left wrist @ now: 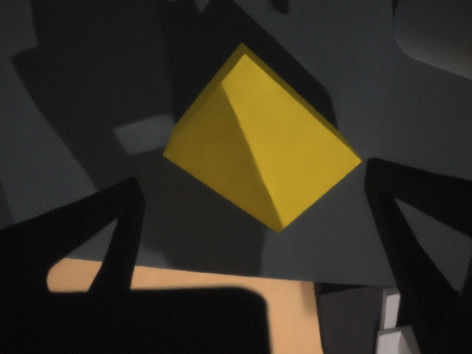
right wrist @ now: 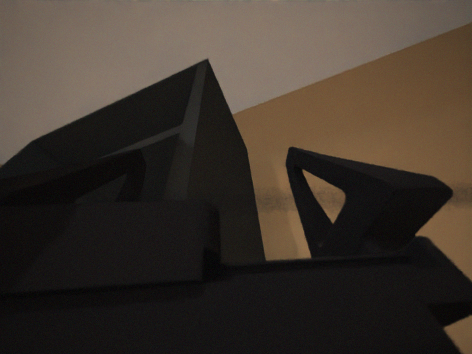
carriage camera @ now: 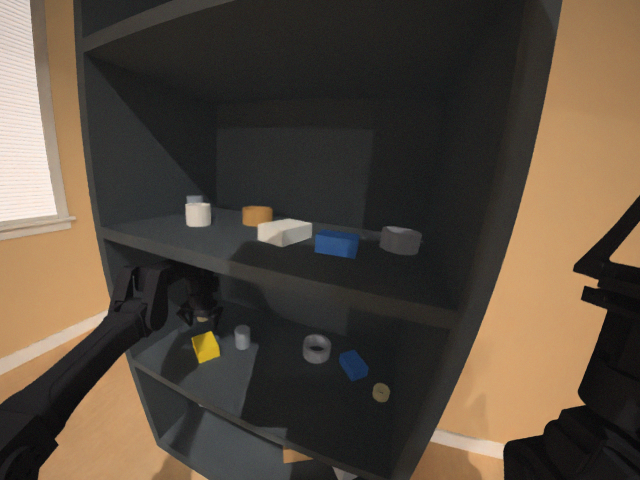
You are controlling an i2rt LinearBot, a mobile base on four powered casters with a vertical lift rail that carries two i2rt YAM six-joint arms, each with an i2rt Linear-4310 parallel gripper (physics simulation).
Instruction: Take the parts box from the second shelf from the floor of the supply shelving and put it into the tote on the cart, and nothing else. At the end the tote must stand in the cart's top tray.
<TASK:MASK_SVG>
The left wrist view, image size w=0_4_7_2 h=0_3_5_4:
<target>my left gripper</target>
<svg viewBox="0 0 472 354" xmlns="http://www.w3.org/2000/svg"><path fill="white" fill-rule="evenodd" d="M0 229L0 354L272 354L268 303L260 293L250 288L237 285L130 289L145 211L145 200L136 177L128 178L71 204ZM118 218L105 258L89 289L50 291L47 285L47 276L50 269ZM369 158L365 173L364 190L420 353L472 354L472 273L462 292L458 295L422 248L395 201L395 198L472 239L472 180L428 172L378 158Z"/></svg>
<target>yellow parts box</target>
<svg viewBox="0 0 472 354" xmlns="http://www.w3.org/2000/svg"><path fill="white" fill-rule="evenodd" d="M241 42L175 125L163 156L279 233L359 165L362 160L333 125Z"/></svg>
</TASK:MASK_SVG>
